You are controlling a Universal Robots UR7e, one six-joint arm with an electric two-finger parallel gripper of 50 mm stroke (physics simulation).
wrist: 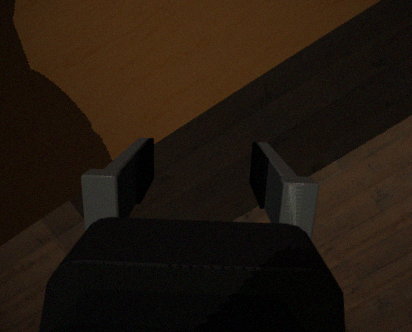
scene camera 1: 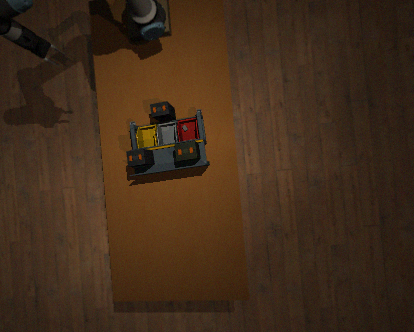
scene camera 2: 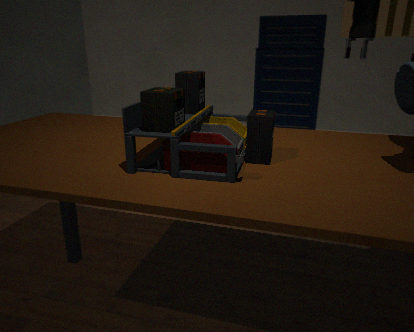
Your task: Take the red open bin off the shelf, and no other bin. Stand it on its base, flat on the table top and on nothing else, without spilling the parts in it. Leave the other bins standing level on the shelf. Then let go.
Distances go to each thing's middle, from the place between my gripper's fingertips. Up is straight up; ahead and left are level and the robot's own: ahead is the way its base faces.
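Dark box (scene camera 2: 260, 124): 0.45 m to the left of my hand, 0.16 m ahead of it, 0.19 m below it.
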